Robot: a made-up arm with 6 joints. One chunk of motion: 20 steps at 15 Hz.
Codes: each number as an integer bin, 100 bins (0 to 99) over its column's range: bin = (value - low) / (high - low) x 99, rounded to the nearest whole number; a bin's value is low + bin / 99 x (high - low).
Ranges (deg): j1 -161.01..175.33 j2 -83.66..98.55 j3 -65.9..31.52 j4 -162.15..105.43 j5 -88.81..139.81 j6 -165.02..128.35
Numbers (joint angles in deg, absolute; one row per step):
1: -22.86 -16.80 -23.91 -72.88 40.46 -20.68
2: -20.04 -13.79 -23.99 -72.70 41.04 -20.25
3: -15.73 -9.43 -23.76 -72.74 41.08 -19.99
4: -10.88 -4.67 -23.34 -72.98 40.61 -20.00
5: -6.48 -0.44 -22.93 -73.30 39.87 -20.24
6: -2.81 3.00 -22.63 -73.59 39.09 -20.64
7: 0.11 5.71 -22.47 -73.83 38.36 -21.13
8: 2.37 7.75 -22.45 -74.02 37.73 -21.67
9: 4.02 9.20 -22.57 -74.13 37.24 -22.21
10: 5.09 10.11 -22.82 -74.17 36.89 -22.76
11: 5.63 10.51 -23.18 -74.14 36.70 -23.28
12: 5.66 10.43 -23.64 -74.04 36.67 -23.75
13: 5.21 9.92 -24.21 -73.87 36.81 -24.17
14: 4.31 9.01 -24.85 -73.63 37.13 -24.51
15: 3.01 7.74 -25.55 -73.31 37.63 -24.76
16: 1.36 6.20 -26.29 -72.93 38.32 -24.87
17: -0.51 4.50 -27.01 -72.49 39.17 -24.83
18: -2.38 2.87 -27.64 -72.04 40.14 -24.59
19: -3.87 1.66 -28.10 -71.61 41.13 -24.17
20: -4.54 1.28 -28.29 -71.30 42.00 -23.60
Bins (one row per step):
1: 41 36 43 33 56 49
2: 41 38 43 33 56 49
3: 43 40 43 33 56 49
4: 44 43 43 33 56 49
5: 45 45 44 33 56 49
6: 47 47 44 33 55 49
7: 47 49 44 33 55 49
8: 48 50 44 33 55 48
9: 49 50 44 33 55 48
10: 49 51 44 33 54 48
11: 49 51 43 33 54 48
12: 49 51 43 33 54 48
13: 49 51 42 33 54 48
14: 49 50 42 33 55 47
15: 48 50 41 33 55 47
16: 48 49 40 33 55 47
17: 47 48 40 33 55 47
18: 47 47 39 33 56 47
19: 46 46 38 33 56 48
20: 46 46 38 34 57 48

